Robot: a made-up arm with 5 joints. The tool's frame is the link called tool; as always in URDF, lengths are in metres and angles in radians.
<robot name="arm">
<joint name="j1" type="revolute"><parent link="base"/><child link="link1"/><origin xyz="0.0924 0 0.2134" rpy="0 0 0"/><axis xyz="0 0 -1"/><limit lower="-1.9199" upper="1.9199" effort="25" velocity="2.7"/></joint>
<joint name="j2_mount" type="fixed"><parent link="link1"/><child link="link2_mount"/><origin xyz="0.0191 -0.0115 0.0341" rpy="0 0 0"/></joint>
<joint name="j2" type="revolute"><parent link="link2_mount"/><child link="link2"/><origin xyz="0.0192 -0.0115 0.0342" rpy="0 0 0"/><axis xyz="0 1 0"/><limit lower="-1.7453" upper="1.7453" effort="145" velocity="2.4"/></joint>
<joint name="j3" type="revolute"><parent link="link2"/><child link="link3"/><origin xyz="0.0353 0 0.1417" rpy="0 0 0"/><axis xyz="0 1 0"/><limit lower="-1.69" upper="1.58" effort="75" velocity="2.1"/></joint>
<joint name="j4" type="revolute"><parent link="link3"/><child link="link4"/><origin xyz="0.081 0 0.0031" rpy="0 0 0"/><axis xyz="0 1 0"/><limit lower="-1.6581" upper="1.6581" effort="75" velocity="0.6"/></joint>
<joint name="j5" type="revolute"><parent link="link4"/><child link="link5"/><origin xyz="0.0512 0.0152 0" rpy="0 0 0"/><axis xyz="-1 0 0"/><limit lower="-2.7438" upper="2.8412" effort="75" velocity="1"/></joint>
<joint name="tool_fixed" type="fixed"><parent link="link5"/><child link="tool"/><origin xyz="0 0 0" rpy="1.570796 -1.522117 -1.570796"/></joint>
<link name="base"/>
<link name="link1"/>
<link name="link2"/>
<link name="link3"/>
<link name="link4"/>
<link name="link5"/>
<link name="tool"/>
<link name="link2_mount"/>
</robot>
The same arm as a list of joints. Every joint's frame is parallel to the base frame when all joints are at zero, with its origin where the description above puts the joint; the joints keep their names.
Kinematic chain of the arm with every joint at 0, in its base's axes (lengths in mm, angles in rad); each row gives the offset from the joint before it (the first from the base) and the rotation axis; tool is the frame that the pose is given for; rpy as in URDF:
j1: xyz 92.4 0 213.4 axis -z
j2: xyz 38.3 -23 68.3 axis +y
j3: xyz 35.3 0 141.7 axis +y
j4: xyz 81 0 3.1 axis +y
j5: xyz 51.2 15.2 0 axis -x
tool: xyz 0 0 0 rpy 1.5708 -1.5221 -1.5708
Joint limits (rad, base to tool): -1.9199..1.9199 -1.7453..1.7453 -1.69..1.58 -1.6581..1.6581 -2.7438..2.8412

